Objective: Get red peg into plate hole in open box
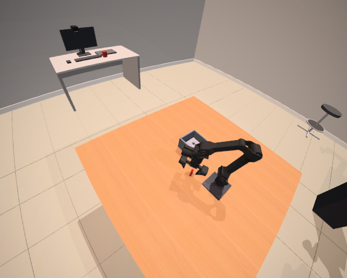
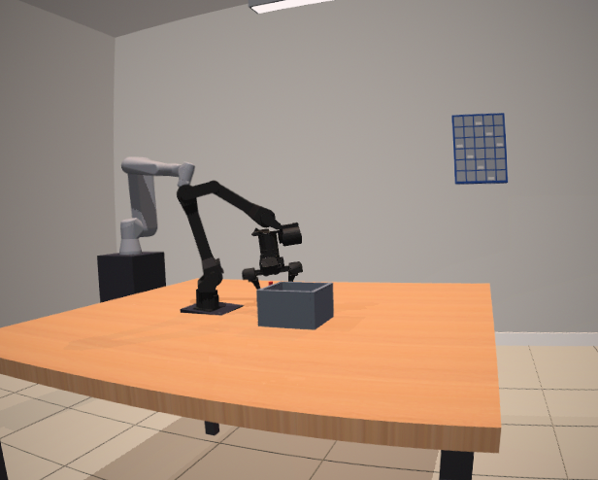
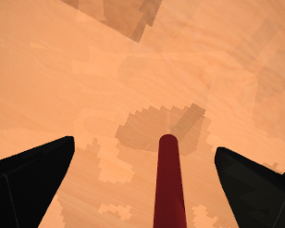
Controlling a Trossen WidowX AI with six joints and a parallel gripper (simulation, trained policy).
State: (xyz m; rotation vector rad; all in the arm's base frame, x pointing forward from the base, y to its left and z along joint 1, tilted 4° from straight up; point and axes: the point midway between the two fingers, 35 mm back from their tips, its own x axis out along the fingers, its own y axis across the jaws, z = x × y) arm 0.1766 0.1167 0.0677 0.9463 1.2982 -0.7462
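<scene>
The red peg lies 20 mm behind my gripper tip and 10 mm above it. Also, from my gripper tip: grey box: 150 mm ahead, 170 mm to the right; plate: 150 mm ahead, 170 mm to the right, 20 mm above.
</scene>
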